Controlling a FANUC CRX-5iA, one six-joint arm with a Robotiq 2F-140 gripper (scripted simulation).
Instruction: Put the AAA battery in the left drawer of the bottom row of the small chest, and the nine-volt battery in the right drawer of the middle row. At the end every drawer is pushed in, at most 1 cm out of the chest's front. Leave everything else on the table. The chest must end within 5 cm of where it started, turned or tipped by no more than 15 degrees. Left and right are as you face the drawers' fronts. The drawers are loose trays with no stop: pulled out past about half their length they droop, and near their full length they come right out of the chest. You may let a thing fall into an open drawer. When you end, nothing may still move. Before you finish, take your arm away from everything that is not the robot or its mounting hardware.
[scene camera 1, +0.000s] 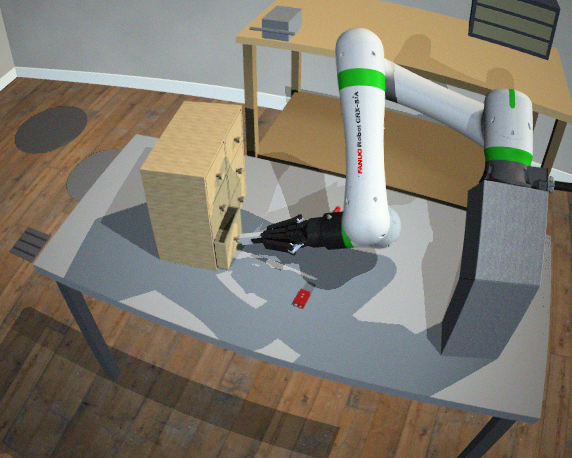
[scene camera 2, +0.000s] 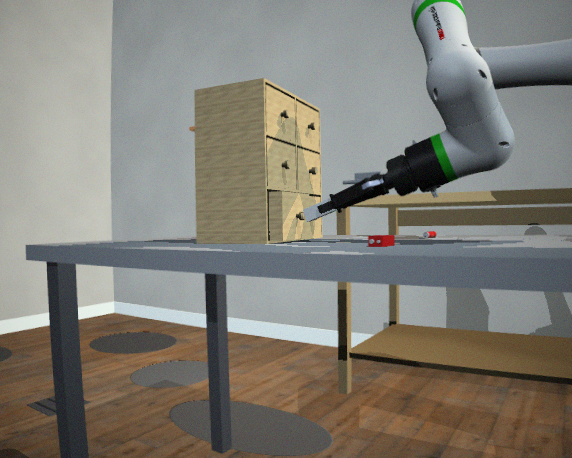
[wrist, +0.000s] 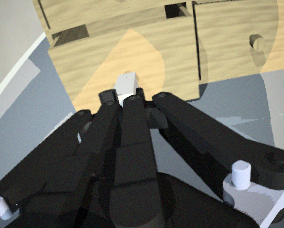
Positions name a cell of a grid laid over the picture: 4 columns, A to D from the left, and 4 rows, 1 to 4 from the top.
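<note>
Scene camera 2 gives me my gripper (scene camera 2: C2), along with a small wooden chest (scene camera 2: B2) and a drawer (scene camera 2: C2). In scene camera 1 I find the chest (scene camera 1: B2) again, and my gripper (scene camera 1: B3) as well. The wrist view, too, shows me the gripper (wrist: B2).
</note>
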